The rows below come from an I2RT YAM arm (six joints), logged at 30 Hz.
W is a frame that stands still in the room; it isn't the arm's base.
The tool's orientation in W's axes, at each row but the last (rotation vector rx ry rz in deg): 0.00 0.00 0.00; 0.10 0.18 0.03; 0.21 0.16 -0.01; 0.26 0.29 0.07; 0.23 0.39 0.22; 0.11 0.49 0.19; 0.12 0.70 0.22
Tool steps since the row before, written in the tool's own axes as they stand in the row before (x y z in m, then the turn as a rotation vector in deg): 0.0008 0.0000 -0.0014 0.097 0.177 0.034; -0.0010 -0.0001 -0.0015 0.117 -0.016 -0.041; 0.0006 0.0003 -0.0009 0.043 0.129 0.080; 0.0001 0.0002 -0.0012 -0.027 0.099 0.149; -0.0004 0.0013 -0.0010 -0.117 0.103 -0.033; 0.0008 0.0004 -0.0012 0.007 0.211 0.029; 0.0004 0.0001 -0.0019 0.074 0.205 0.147
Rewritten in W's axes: 0.0008 0.0000 -0.0014 0.097 0.177 0.034; -0.0010 -0.0001 -0.0015 0.117 -0.016 -0.041; 0.0006 0.0003 -0.0009 0.043 0.129 0.080; 0.0001 0.0002 -0.0012 -0.026 0.098 0.150; -0.0004 0.0013 -0.0010 -0.118 0.103 -0.032; 0.0008 0.0004 -0.0012 0.007 0.211 0.029; 0.0004 0.0001 -0.0019 0.075 0.205 0.147
